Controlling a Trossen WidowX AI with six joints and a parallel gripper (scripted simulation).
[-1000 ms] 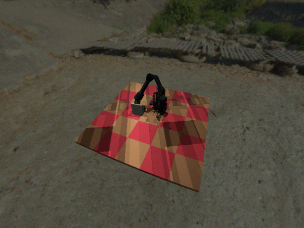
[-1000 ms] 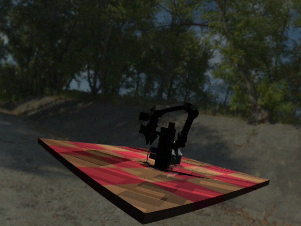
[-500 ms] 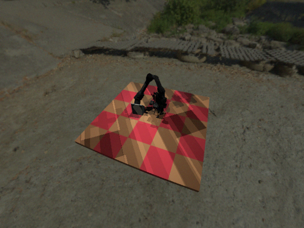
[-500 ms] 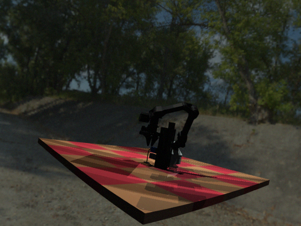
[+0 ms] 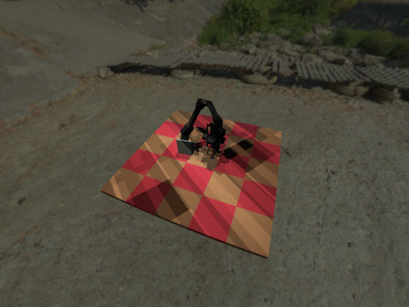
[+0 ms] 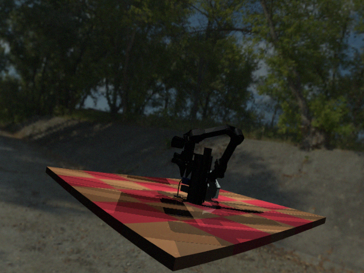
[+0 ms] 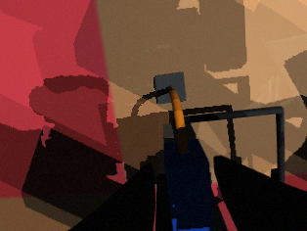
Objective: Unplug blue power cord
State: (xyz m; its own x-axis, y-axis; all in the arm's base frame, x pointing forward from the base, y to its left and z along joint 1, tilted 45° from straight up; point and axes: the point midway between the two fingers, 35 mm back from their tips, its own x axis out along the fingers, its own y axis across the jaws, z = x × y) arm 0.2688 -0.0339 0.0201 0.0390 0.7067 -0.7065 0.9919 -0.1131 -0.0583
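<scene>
Right now the blue plug is 40 mm to the left of my gripper tip and 10 mm below it.
</scene>
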